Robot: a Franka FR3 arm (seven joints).
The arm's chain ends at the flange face. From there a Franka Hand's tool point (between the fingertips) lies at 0.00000 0.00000 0.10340 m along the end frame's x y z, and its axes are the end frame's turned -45 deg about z.
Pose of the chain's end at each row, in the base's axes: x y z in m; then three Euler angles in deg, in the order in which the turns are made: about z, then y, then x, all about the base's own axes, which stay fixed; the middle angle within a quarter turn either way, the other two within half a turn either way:
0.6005 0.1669 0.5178 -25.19 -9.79 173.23
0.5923 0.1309 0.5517 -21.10 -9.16 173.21
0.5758 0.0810 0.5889 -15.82 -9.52 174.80
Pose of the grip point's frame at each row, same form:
0.5829 0.1549 0.4166 -70.19 -9.79 173.23
0.5758 0.1188 0.4503 -66.10 -9.16 173.21
0.5587 0.0718 0.4873 -60.82 -9.52 174.80

